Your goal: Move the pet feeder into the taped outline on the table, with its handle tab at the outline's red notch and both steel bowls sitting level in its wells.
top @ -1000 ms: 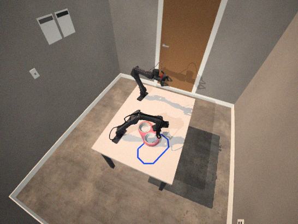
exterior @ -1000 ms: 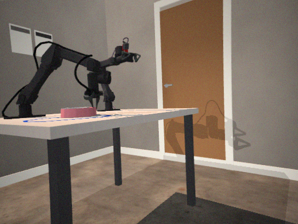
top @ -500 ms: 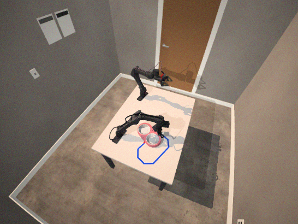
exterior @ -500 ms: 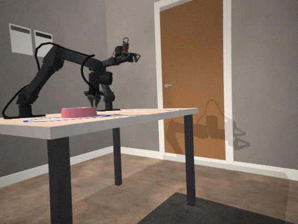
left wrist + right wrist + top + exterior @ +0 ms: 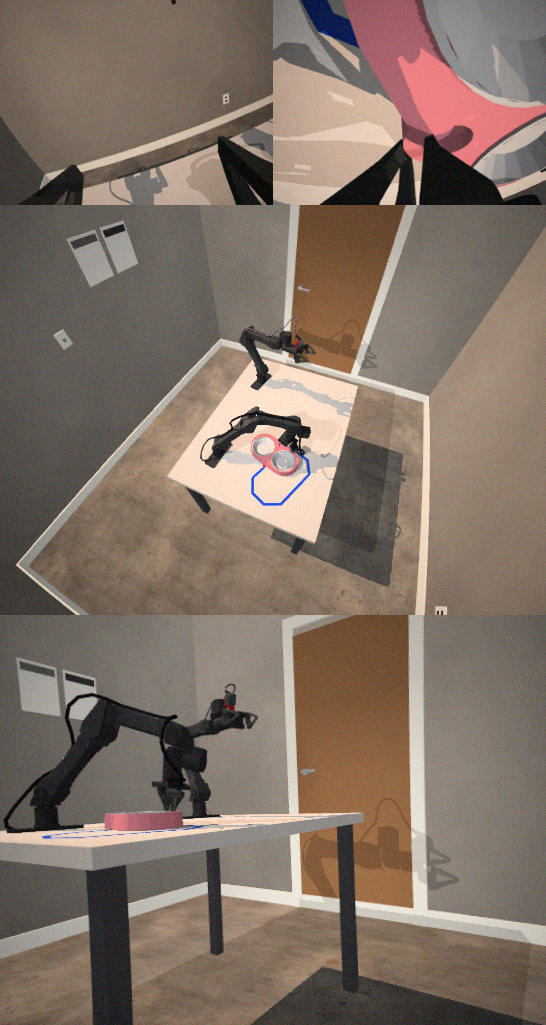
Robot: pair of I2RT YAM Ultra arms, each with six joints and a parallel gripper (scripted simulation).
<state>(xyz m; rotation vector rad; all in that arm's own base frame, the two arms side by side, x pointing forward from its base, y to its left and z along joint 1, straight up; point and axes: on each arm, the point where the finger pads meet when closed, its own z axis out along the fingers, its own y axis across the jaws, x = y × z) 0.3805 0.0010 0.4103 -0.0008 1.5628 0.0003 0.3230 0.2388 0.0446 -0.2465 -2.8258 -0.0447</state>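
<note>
My right gripper is now 20 mm past the pet feeder, 80 mm to the left of it and 20 mm above it. The rest, counted from my right hand: blue taped outline: 60 mm ahead, 190 mm to the right, 40 mm below.
</note>
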